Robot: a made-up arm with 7 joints. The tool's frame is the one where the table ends. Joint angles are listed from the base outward.
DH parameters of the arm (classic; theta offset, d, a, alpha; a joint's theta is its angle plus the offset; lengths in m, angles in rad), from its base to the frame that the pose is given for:
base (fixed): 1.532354 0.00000 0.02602 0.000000
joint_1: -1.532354 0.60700 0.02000 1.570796
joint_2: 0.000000 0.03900 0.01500 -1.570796
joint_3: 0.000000 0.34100 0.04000 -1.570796
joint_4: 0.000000 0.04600 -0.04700 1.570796
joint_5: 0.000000 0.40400 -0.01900 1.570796
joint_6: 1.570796 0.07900 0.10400 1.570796
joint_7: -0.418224 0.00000 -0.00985 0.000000
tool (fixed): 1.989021 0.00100 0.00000 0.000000
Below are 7 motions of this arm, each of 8 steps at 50 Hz.
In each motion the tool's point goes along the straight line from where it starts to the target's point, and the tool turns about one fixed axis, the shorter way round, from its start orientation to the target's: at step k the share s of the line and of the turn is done. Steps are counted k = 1, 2, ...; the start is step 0. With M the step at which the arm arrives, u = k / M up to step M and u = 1 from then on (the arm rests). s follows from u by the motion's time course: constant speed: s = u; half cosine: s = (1 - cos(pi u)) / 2; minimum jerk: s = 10 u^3 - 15 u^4 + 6 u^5.
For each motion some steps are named. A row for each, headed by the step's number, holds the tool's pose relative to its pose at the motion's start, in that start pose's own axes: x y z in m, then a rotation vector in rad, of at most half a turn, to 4 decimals.
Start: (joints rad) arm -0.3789 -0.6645 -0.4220 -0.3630 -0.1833 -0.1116 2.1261
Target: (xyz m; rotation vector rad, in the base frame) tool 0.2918 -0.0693 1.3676 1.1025 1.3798 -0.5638
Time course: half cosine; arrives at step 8
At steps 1, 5, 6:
1: -0.0008 -0.0014 -0.0021 0.0007 -0.0058 0.0023
5: -0.0142 -0.0261 -0.0374 0.0123 -0.1051 0.0413
6: -0.0175 -0.0322 -0.0462 0.0152 -0.1298 0.0510

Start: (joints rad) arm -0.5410 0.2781 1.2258 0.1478 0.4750 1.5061 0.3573
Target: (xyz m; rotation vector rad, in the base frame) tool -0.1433 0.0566 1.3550 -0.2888 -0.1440 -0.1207
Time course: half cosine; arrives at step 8
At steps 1, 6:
1: -0.0006 0.0014 0.0001 0.0001 -0.0012 -0.0018
6: -0.0138 0.0318 0.0025 0.0016 -0.0270 -0.0396

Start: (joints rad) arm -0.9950 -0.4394 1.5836 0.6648 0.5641 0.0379 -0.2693
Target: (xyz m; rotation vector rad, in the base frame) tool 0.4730 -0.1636 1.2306 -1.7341 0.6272 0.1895
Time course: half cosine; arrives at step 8
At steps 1, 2, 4, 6, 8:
1: 0.0014 0.0009 -0.0007 -0.0016 0.0015 0.0008
2: 0.0054 0.0033 -0.0027 -0.0060 0.0056 0.0029
4: 0.0184 0.0113 -0.0094 -0.0204 0.0192 0.0099
6: 0.0314 0.0193 -0.0160 -0.0349 0.0329 0.0169
8: 0.0367 0.0226 -0.0187 -0.0409 0.0385 0.0198

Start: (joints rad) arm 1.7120 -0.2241 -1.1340 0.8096 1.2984 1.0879 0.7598
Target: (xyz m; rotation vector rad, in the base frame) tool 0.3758 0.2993 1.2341 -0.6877 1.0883 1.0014
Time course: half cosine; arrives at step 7
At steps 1, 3, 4, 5, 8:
1: -0.0013 -0.0016 -0.0014 0.0021 0.0005 -0.0007
3: -0.0103 -0.0124 -0.0111 0.0166 0.0037 -0.0058
4: -0.0162 -0.0195 -0.0175 0.0261 0.0058 -0.0092
5: -0.0215 -0.0259 -0.0232 0.0347 0.0077 -0.0122
8: -0.0265 -0.0319 -0.0286 0.0427 0.0095 -0.0150

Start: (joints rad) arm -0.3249 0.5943 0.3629 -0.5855 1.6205 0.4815 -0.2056
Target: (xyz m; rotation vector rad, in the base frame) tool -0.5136 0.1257 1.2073 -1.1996 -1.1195 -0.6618
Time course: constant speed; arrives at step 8
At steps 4, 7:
4: 0.0335 0.0193 0.0076 -0.0538 0.0187 0.0564
7: 0.0586 0.0337 0.0133 -0.0941 0.0328 0.0988

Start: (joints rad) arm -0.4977 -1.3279 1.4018 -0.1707 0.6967 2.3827 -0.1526
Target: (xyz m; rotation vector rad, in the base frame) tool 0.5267 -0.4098 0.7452 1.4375 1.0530 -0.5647
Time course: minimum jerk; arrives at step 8
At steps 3, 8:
3: -0.0140 0.0030 -0.0032 -0.0068 -0.0029 0.0283
8: -0.0509 0.0108 -0.0116 -0.0247 -0.0104 0.1027

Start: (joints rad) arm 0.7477 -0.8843 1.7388 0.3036 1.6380 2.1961 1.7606
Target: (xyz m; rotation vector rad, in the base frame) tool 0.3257 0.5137 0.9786 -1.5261 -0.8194 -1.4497
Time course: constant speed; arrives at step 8
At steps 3, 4, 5, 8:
3: -0.0070 0.0038 0.0043 -0.0037 -0.0128 -0.0125
4: -0.0094 0.0050 0.0057 -0.0049 -0.0171 -0.0167
5: -0.0117 0.0063 0.0072 -0.0062 -0.0214 -0.0209
8: -0.0187 0.0101 0.0115 -0.0099 -0.0342 -0.0334

